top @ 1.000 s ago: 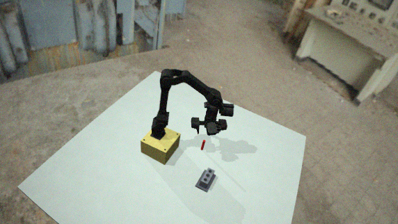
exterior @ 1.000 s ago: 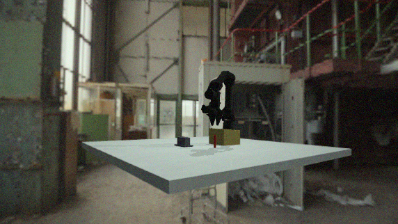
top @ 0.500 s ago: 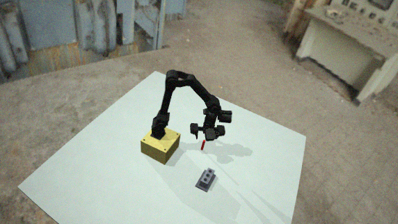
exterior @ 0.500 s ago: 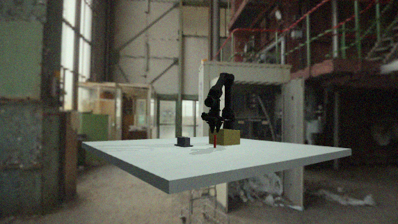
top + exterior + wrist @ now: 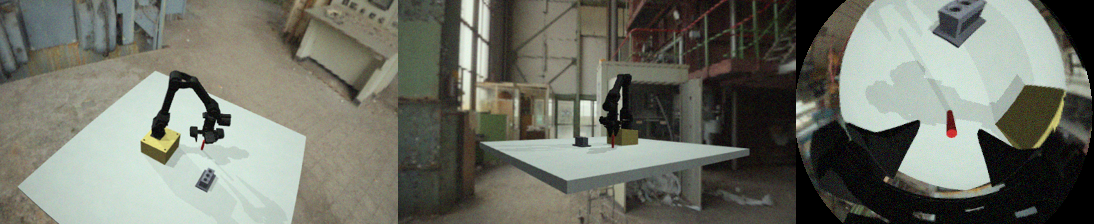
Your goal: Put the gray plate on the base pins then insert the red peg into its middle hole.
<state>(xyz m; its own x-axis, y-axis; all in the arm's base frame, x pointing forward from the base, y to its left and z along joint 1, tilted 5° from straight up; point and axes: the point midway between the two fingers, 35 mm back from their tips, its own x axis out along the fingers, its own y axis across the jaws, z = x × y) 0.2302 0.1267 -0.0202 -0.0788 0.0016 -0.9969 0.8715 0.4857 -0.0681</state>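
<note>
My gripper tip is now 30 mm above the red peg. Also, from my gripper tip: gray base (190 mm to the right, 110 mm ahead, 60 mm below); then gray plate (190 mm to the right, 110 mm ahead, 20 mm below).
</note>
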